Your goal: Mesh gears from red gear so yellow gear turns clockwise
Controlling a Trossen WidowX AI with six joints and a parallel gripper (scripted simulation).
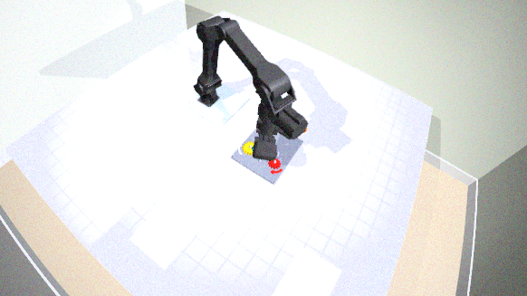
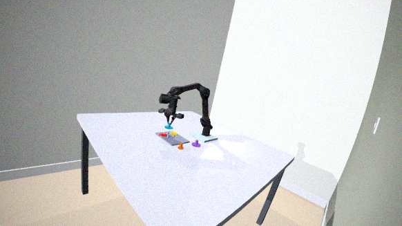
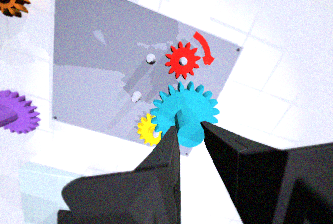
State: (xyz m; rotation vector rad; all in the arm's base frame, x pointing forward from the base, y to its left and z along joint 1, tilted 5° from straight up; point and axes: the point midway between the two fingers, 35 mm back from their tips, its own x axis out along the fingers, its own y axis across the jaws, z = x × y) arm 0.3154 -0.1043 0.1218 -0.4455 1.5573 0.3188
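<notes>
Now: gripper tip 10 mm above the cyan gear. Round my gripper tip: yellow gear 70 mm below, 50 mm behind, 20 mm to the left; red gear 70 mm below, 50 mm ahead, 10 mm to the left; red arrow 80 mm below, 70 mm ahead, 10 mm to the right.
</notes>
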